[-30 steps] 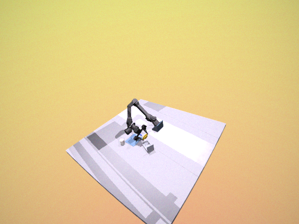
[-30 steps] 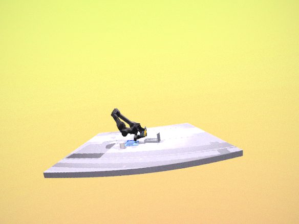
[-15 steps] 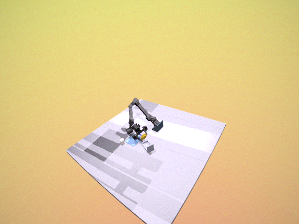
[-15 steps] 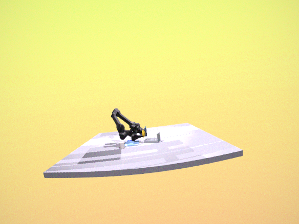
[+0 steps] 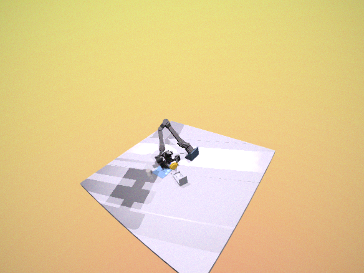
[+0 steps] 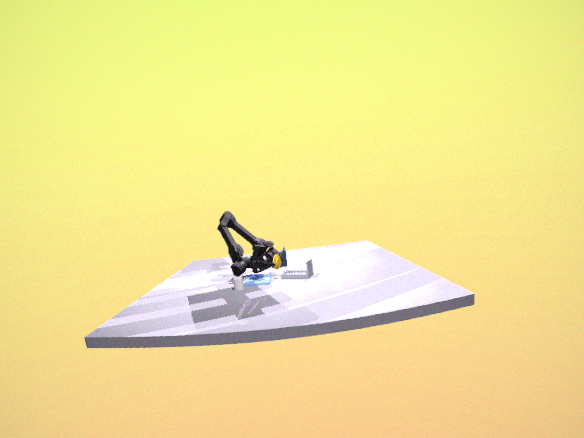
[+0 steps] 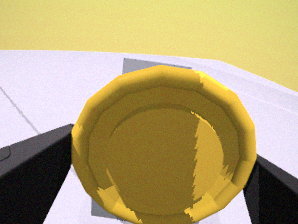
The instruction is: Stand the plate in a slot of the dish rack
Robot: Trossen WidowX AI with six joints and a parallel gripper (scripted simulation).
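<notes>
Now: gripper tip 40 mm short of the grey dish rack, 80 mm to the right of it and 50 mm above it. Also, from my gripper tip: yellow plate (10 mm to the right); blue mat (30 mm ahead, 110 mm to the right, 70 mm below); small white cup (140 mm ahead, 180 mm to the right, 50 mm below).
</notes>
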